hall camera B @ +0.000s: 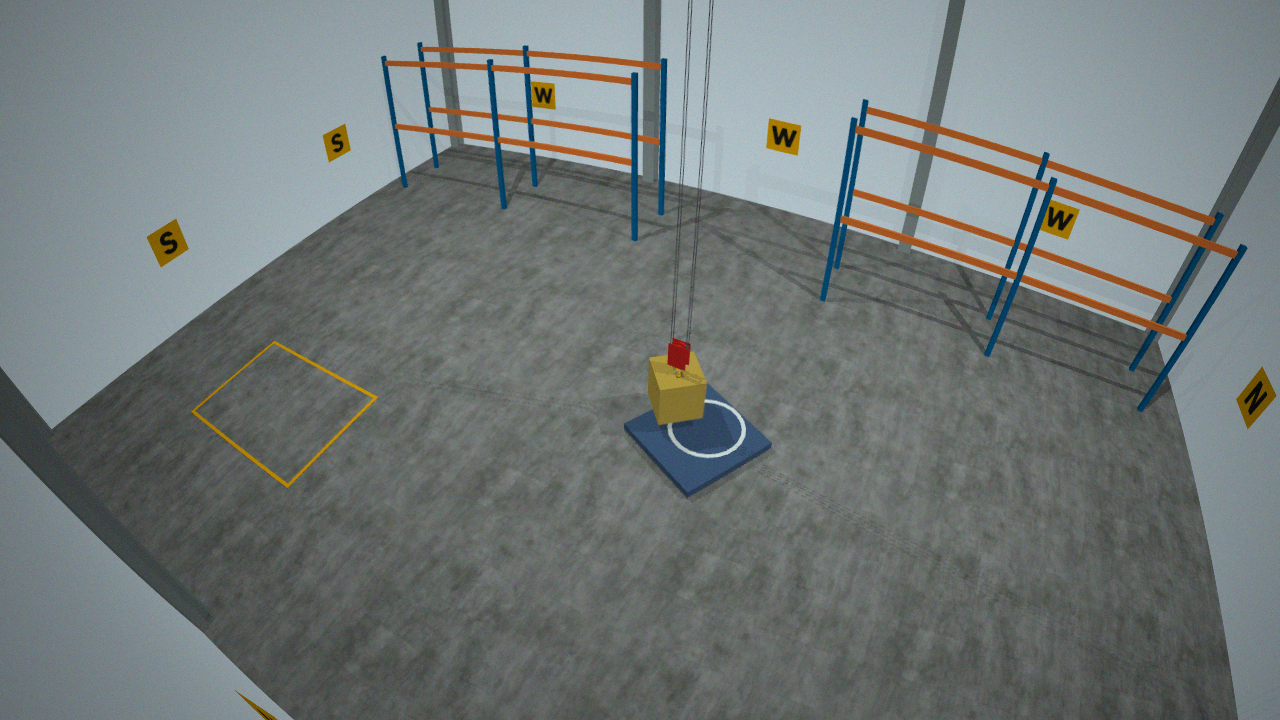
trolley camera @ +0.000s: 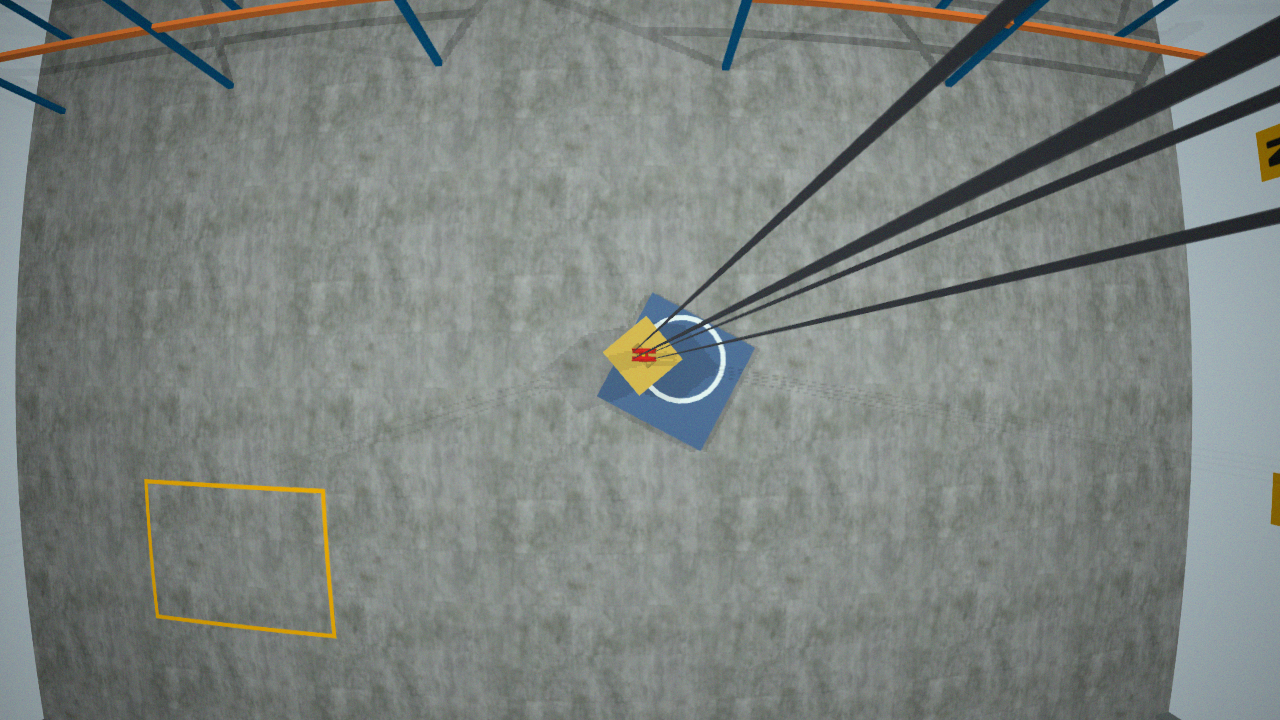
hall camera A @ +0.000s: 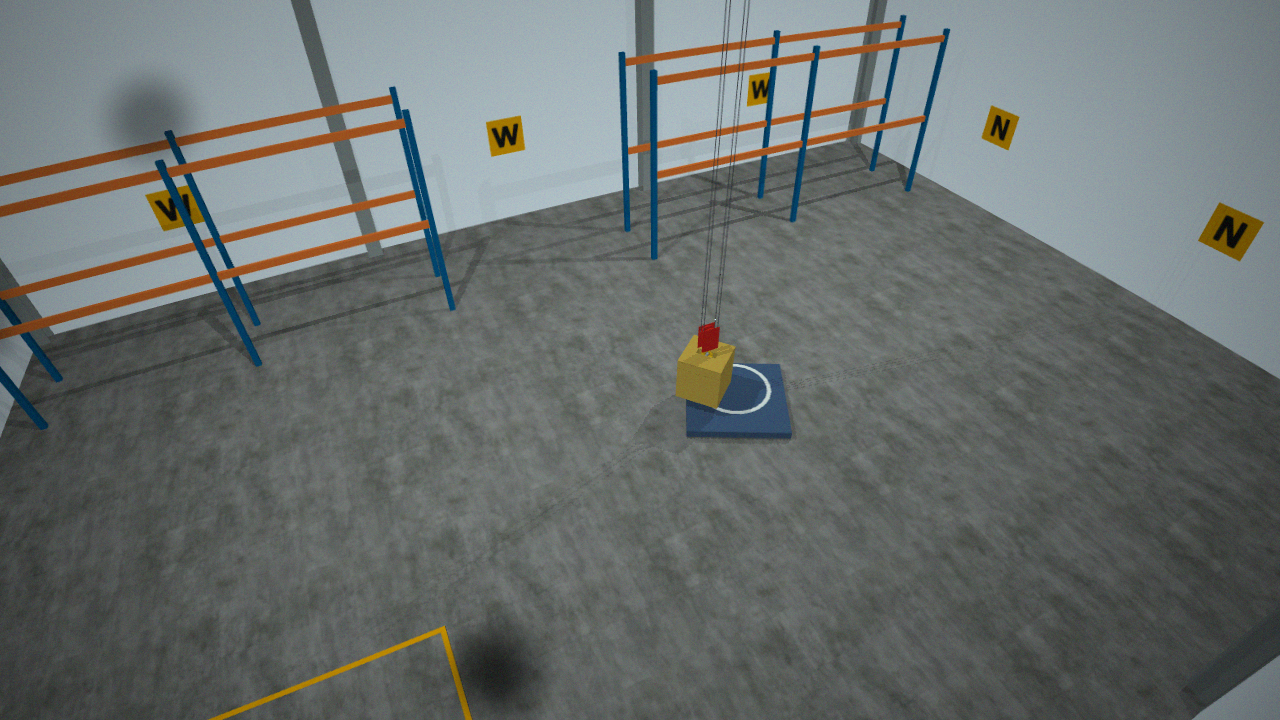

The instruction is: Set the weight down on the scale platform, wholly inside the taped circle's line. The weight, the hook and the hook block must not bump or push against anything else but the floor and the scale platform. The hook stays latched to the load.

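The yellow weight (hall camera A: 700, 385) (hall camera B: 677, 402) (trolley camera: 622, 353) hangs upright, raised above the blue scale platform (hall camera A: 742, 427) (hall camera B: 689, 474) (trolley camera: 698, 429). In the trolley camera it covers the left part of the white taped circle (hall camera A: 769, 391) (hall camera B: 744, 429) (trolley camera: 724, 358) and juts past the platform's left edge. Its shadows lie apart from it, one on the platform within the circle and one on the floor. The red hook block (hall camera A: 708, 337) (hall camera B: 679, 354) (trolley camera: 643, 354) is above the weight's top. My hook (hall camera A: 707, 351) (hall camera B: 679, 373) is latched to the weight; the block hides it from above.
A south rack (hall camera A: 428, 210) (hall camera B: 634, 156) (trolley camera: 418, 32) and a north rack (hall camera A: 654, 165) (hall camera B: 1006, 304) (trolley camera: 736, 34) stand along the west wall, well away from the weight. A yellow floor rectangle (hall camera A: 329, 672) (hall camera B: 324, 368) (trolley camera: 234, 486) lies to the south-east.
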